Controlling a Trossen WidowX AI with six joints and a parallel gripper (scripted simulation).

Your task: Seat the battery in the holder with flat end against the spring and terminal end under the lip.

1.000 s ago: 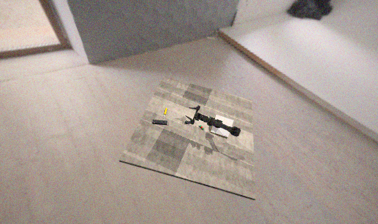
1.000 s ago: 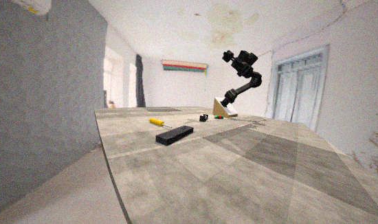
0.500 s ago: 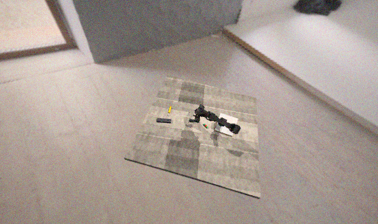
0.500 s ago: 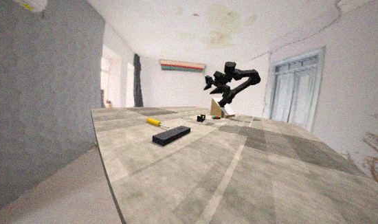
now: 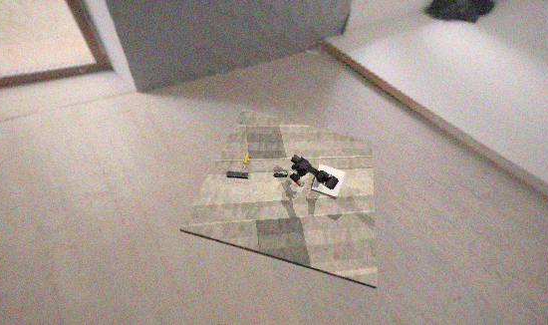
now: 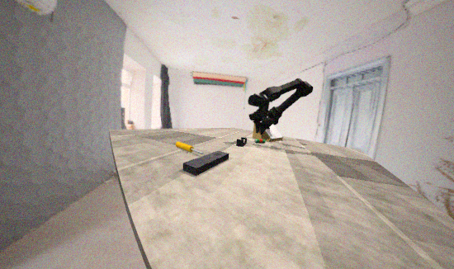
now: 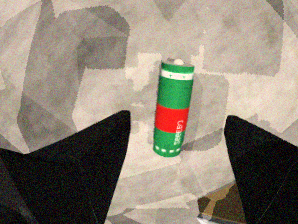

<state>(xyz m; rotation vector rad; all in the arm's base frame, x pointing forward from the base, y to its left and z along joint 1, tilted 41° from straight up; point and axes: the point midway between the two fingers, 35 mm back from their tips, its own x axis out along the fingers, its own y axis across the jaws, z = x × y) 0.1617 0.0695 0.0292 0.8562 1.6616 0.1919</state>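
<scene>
My gripper tip is 40 mm above the battery and 10 mm past it. The rest, counted from my gripper tip: black rectangular block 440 mm ahead, 160 mm to the left, 40 mm below; then yellow screwdriver 440 mm ahead, 40 mm below, 20 mm to the left.
</scene>
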